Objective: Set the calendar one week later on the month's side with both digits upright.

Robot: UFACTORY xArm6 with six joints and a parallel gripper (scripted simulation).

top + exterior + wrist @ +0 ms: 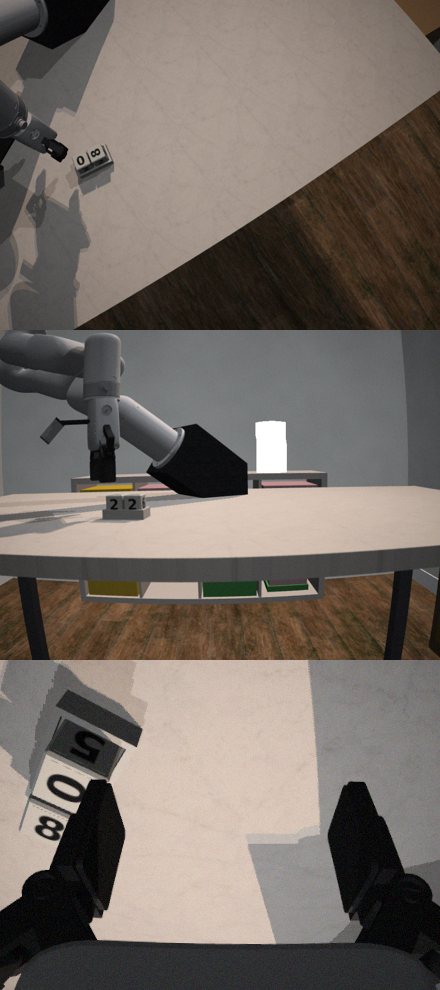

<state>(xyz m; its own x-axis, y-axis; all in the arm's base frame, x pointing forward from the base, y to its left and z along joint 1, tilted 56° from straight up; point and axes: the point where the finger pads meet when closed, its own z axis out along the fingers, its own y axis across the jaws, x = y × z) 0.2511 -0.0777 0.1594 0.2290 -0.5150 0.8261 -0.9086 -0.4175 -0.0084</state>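
Right now the white cube is 8 cm ahead of my hand, 6 cm to the left of it and 5 cm below it. Also, from my hand: grey tray 8 cm ahead, 6 cm below, 4 cm to the left.
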